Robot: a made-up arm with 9 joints.
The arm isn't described. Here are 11 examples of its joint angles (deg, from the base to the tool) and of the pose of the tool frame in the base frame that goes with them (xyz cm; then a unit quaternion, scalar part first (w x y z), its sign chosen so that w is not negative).
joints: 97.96 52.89 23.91 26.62 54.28 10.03 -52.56 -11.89 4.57
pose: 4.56 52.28 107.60 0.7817 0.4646 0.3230 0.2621
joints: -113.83 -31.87 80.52 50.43 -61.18 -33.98 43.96 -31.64 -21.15
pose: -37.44 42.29 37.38 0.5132 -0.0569 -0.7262 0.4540
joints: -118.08 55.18 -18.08 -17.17 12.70 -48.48 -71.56 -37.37 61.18
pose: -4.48 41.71 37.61 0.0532 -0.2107 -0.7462 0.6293
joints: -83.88 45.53 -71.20 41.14 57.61 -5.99 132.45 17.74 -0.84
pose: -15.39 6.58 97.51 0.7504 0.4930 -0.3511 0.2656
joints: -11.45 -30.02 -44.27 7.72 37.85 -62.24 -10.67 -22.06 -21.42
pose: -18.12 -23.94 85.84 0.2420 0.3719 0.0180 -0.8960
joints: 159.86 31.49 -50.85 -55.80 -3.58 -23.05 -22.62 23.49 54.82
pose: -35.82 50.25 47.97 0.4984 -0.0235 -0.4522 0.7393
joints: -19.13 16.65 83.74 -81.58 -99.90 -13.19 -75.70 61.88 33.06
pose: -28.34 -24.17 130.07 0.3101 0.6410 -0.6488 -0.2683
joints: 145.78 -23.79 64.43 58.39 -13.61 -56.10 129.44 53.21 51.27
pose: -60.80 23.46 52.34 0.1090 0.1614 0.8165 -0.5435
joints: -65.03 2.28 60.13 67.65 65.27 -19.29 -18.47 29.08 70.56
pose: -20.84 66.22 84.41 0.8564 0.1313 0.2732 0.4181
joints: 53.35 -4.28 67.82 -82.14 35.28 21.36 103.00 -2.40 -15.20
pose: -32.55 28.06 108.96 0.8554 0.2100 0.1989 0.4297
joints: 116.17 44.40 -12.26 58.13 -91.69 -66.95 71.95 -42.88 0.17
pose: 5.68 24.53 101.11 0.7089 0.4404 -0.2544 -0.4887
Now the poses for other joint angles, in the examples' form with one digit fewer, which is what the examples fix.
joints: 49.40 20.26 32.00 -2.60 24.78 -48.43 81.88 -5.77 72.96
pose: -41.1 38.1 120.1 0.432 0.074 -0.898 0.045
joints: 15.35 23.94 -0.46 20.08 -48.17 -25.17 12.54 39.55 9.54
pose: -13.2 15.4 99.7 0.484 0.546 0.039 -0.683
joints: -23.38 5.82 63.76 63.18 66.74 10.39 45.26 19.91 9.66
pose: -34.3 57.1 107.8 0.716 0.069 -0.677 -0.152
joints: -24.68 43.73 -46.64 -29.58 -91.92 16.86 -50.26 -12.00 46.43
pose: -14.4 78.3 91.7 0.992 -0.062 -0.063 -0.088
